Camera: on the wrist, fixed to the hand. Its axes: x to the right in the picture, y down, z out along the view.
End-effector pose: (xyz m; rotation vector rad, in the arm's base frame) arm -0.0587 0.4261 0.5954 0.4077 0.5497 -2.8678
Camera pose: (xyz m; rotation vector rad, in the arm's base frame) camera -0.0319 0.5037 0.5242 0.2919 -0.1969 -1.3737
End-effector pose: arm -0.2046 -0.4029 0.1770 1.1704 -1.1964 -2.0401
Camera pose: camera -0.1112 -0.4164 0.1231 -0.1608 -1.6587 -0.7686
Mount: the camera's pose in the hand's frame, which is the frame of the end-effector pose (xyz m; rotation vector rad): -0.0143 -0.0408 -0.0997 0.2532 -0.2389 1.5933
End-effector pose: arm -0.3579 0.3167 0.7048 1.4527 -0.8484 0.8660
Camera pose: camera -0.3320 0.4186 0.6774 0.8457 -2.2002 1.9919
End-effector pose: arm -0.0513 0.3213 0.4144 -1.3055 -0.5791 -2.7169
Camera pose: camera -0.1250 0.3214 0.3345 -1.1570 0.1553 -1.1534
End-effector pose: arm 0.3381 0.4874 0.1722 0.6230 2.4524 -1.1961
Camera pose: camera 0.3179 0.5416 0.2642 1.7996 0.9015 -0.7023
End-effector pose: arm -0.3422 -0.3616 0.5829 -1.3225 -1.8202 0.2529
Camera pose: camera -0.2966 -0.4211 0.6616 -2.2942 -0.4377 1.4249
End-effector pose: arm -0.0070 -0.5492 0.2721 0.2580 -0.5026 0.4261
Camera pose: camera 0.0410 -0.5560 0.1748 0.0983 -0.8268 2.0350
